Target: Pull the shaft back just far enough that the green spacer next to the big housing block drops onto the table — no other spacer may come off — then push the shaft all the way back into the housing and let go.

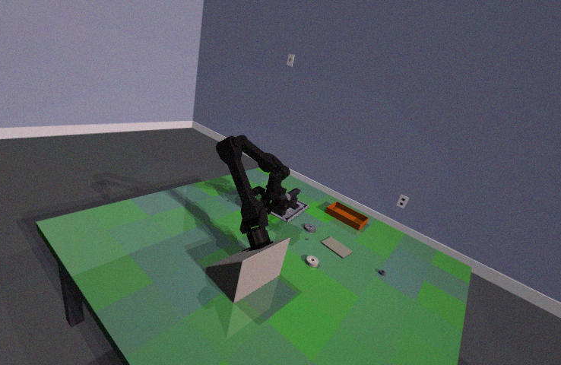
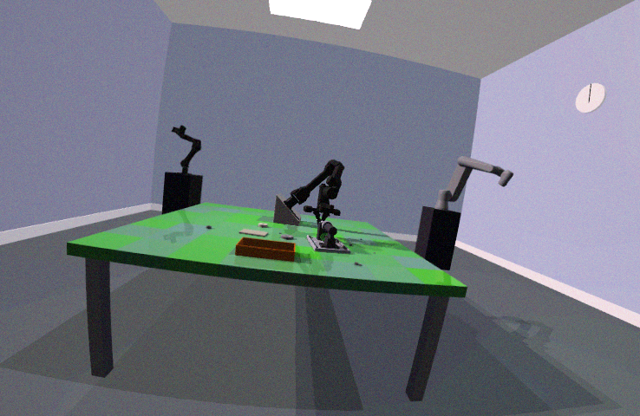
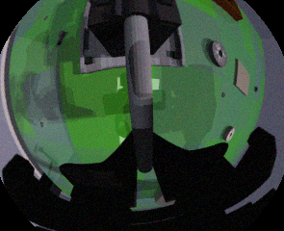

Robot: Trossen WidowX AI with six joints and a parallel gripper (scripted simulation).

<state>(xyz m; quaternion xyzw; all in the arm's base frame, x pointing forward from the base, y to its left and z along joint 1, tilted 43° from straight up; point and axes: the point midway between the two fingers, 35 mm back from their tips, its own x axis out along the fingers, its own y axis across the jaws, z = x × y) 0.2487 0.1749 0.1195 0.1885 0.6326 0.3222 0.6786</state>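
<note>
My gripper tip is now 15 cm short of the thin green spacer, 3 cm to the right of it and 2 cm above it. Also, from my gripper tip: white ring (3 cm behind, 30 cm to the right, 4 cm below); grey washer (16 cm ahead, 15 cm to the right, 4 cm below); flat grey plate (15 cm ahead, 30 cm to the right, 4 cm below).
</note>
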